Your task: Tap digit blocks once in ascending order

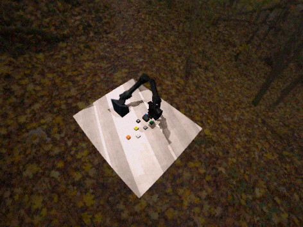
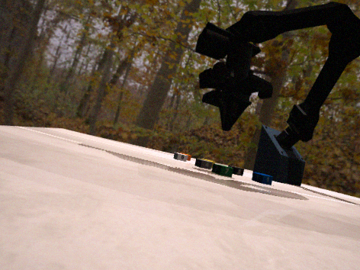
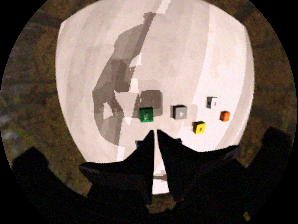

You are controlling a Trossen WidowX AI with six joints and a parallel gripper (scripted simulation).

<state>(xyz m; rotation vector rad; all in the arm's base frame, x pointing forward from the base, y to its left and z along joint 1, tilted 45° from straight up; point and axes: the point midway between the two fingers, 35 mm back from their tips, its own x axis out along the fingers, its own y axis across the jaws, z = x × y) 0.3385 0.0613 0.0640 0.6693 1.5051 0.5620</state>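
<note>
My gripper tip is now 14 cm to the left of the yellow block, 9 cm above it and 7 cm past it. The rest, counted from my gripper tip: green block (9 cm below, 1 cm to the left); then grey block (9 cm below, 7 cm to the right, 1 cm behind); then blue block (11 cm behind, 9 cm below, 4 cm to the left).
</note>
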